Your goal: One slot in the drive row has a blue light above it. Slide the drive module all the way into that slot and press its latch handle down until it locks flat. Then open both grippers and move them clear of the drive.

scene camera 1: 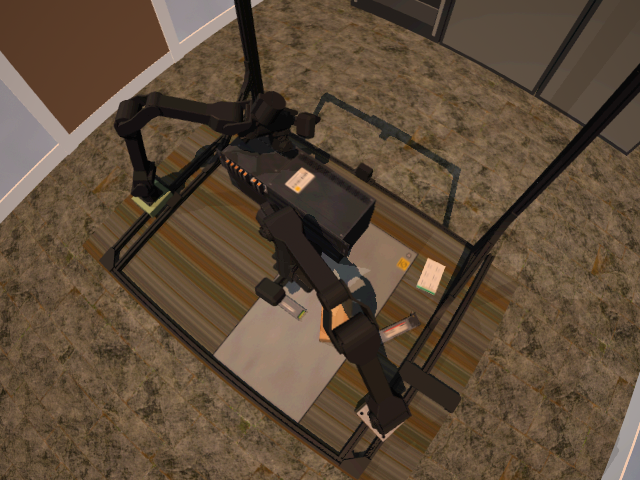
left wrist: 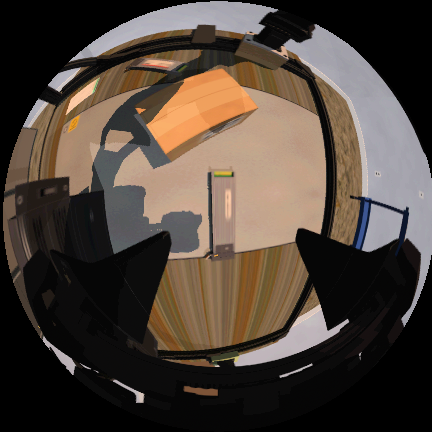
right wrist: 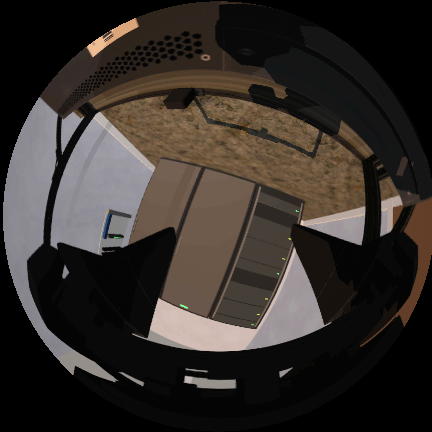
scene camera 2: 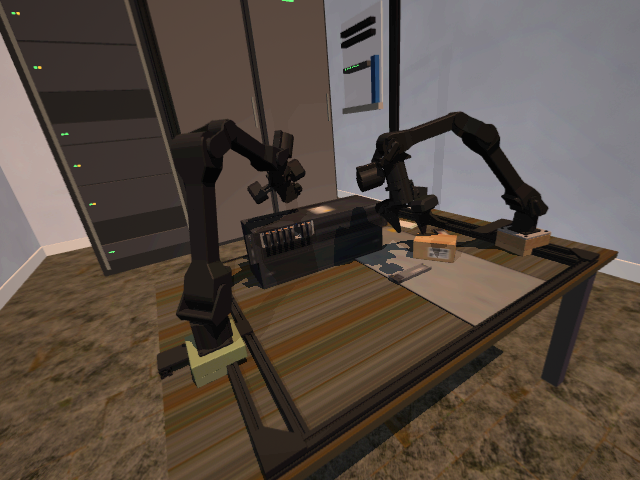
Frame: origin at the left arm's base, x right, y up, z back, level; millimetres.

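Where they show: left gripper, fingertip midpoint: (scene camera 1: 290, 288) (left wrist: 235, 236) (scene camera 2: 411, 233); right gripper, fingertip midpoint: (right wrist: 235, 232); left arm's base, origin of the base link: (scene camera 1: 384, 414) (left wrist: 266, 42) (scene camera 2: 523, 230); right arm's base, origin of the base link: (scene camera 1: 150, 194) (left wrist: 225, 361) (scene camera 2: 213, 340).
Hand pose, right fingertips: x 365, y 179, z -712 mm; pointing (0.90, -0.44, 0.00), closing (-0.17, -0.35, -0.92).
Things, the pixels of their centre, and the offset from my right fingertips. Level surfaces: height alone.
- grey drive module, body centre: (left wrist: 218, 218) (scene camera 1: 284, 299) (scene camera 2: 409, 272) dx -352, dy -233, dz +304 mm
- pale mat, its level: dy -238 mm
- dark chassis, body centre: (left wrist: 93, 320) (scene camera 1: 295, 190) (scene camera 2: 315, 236) dx -131, dy -152, dz +90 mm
- drive row, body centre: (scene camera 1: 262, 162) (scene camera 2: 280, 232) dx -157, dy -105, dz -24 mm
- orange box, body centre: (left wrist: 194, 110) (scene camera 1: 335, 319) (scene camera 2: 434, 246) dx -286, dy -208, dz +442 mm
- second module with a red-marked label, body centre: (left wrist: 152, 65) (scene camera 1: 396, 327) (scene camera 2: 442, 235) dx -170, dy -236, dz +571 mm
- white card, body centre: (left wrist: 81, 95) (scene camera 1: 431, 276) (scene camera 2: 405, 224) dx +16, dy -240, dz +535 mm
A grey drive module (scene camera 1: 292, 308) (scene camera 2: 412, 272) (left wrist: 225, 212) lies flat on the pale mat (scene camera 1: 279, 356) (scene camera 2: 480, 294) (left wrist: 280, 200). Its yellow-green end is on the mat and its dark end is at the mat's edge. My left gripper (scene camera 2: 410, 227) (left wrist: 235, 236) is open and empty, above the module. The dark chassis (scene camera 1: 336, 201) (scene camera 2: 315, 263) (left wrist: 40, 215) holds the drive row (scene camera 1: 245, 175) (scene camera 2: 286, 240) on its front. No blue light can be made out. My right gripper (right wrist: 235, 232) is open and empty behind the chassis's left part in scene camera 2.
An orange box (scene camera 1: 333, 322) (scene camera 2: 434, 248) (left wrist: 200, 110) stands on the mat near the module. A second module with a red-marked label (scene camera 1: 399, 329) (left wrist: 156, 64) lies beyond it. A white card (scene camera 1: 431, 275) (left wrist: 84, 96) lies beside the mat. A dark frame (scene camera 1: 227, 408) runs along the table's edges.
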